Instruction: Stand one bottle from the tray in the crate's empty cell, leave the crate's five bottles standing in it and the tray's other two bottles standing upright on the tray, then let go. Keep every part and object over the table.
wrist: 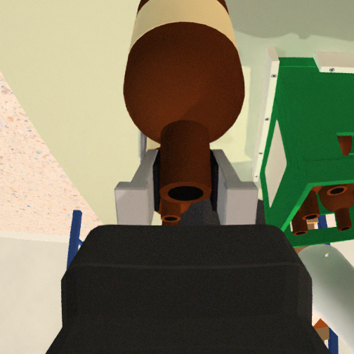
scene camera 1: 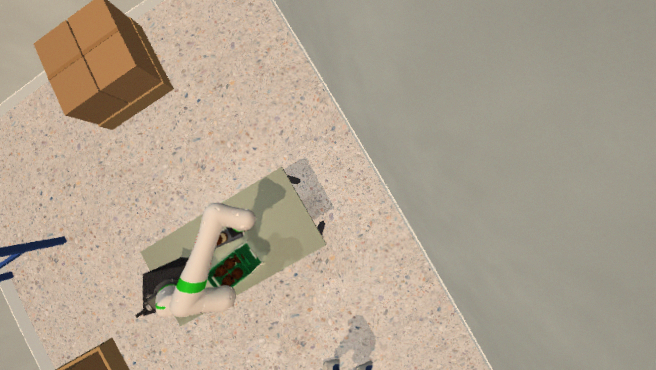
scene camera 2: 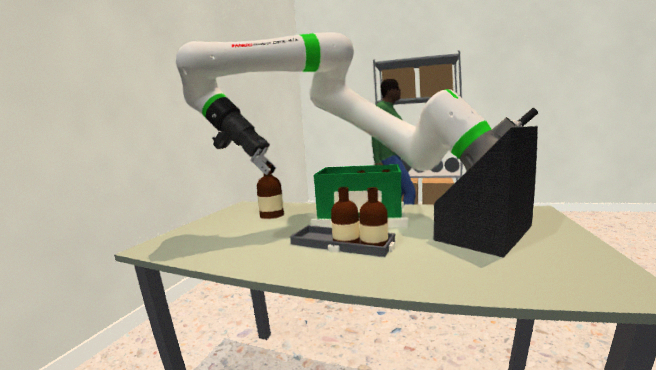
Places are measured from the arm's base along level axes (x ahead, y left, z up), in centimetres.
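Where they show: gripper, between the fingertips: [scene camera 2: 271, 171]; arm's base, origin of its link: [scene camera 1: 168, 289] [scene camera 2: 491, 160].
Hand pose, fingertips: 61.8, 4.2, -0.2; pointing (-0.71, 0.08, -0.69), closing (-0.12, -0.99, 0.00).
Things, the pixels of their top centre, and the offset from my fingertips, as dx, dy, dz. "*": a spot on its surface instead. Level surfaces: height alone.
- brown bottle, centre of its top: [scene camera 2: 266, 164] +1.4, -0.2, +2.1
- dark tray, a spot on its surface: [scene camera 2: 311, 237] * -10.5, +0.0, -20.1
- table, height of its surface: dz -20.5
My gripper [scene camera 2: 268, 171] [wrist: 184, 168] is shut on the neck of a brown bottle [scene camera 2: 270, 197] [wrist: 184, 80] with a cream label. The bottle hangs about upright above the table, left of the crate in scene camera 2. Two more brown bottles [scene camera 2: 345, 217] [scene camera 2: 373, 217] stand upright at the right part of the dark tray [scene camera 2: 311, 237]. The green crate [scene camera 1: 251, 251] [scene camera 2: 324, 197] [wrist: 295, 172] stands behind the tray, with brown bottles [scene camera 1: 229, 270] [wrist: 336, 197] inside. The arm hides part of the tray in scene camera 1, and the crate's walls hide most of its bottles in scene camera 2.
The table [scene camera 1: 295, 210] [scene camera 2: 240, 270] carries the black robot base [scene camera 2: 485, 195] at the right in scene camera 2. White stops edge the crate [wrist: 267, 115] and the tray [scene camera 2: 333, 248]. A person [scene camera 2: 387, 130] stands beyond the table near a shelf rack [scene camera 2: 417, 64].
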